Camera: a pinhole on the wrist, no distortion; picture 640 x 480 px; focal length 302.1 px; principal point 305.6 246.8 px. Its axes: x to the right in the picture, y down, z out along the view. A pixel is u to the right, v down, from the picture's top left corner.
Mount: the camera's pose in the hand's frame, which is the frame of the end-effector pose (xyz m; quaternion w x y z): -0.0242 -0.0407 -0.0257 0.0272 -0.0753 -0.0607 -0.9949
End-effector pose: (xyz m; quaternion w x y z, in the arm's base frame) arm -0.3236 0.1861 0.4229 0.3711 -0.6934 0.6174 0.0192
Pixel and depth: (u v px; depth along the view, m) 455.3 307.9 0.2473
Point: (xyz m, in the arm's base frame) -0.1879 0.4027 0.3312
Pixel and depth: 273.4 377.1 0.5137
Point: 0.0872 0.3454 0.1013
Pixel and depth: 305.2 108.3 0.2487
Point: -0.3238 0.2958 0.2212
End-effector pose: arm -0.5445 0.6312 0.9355 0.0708 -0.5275 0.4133 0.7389
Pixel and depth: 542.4 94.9 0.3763
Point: -0.7885 0.8557 1.2978
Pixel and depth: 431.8 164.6 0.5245
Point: -0.9189 0.9338 1.2156
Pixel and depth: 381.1 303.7 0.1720
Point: -0.6093 0.7840 0.9556
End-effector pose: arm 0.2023 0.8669 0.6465 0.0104 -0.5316 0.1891 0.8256
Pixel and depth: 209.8 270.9 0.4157
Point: -0.1874 0.9687 0.6258
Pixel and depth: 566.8 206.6 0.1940
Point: 0.1091 0.9560 0.8587
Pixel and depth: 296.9 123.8 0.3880
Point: -0.1409 0.8160 0.7881
